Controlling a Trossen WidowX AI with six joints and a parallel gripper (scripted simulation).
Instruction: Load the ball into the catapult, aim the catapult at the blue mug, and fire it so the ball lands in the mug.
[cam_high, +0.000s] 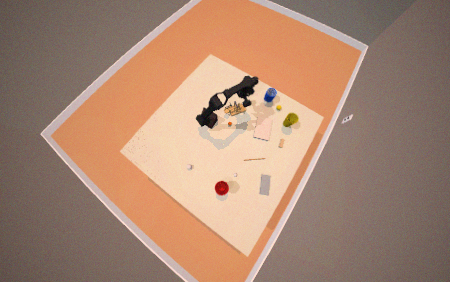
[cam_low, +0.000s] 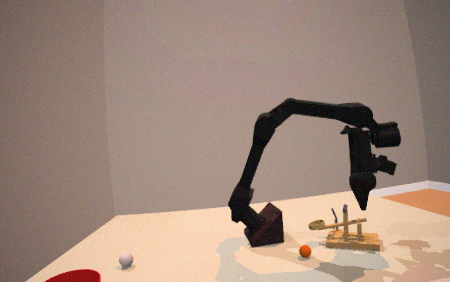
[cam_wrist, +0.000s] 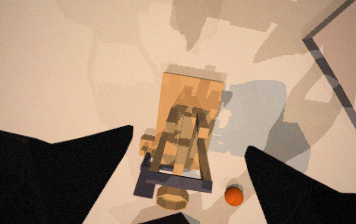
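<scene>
The orange ball lies 10 mm behind my gripper tip, 180 mm to the right of it and 100 mm below it. Also, from my gripper tip: wooden catapult (60 mm behind, 50 mm to the right, 60 mm below); blue mug (180 mm ahead, 220 mm to the left, 80 mm below); pale flat plate (250 mm ahead, 80 mm to the right, 100 mm below).
</scene>
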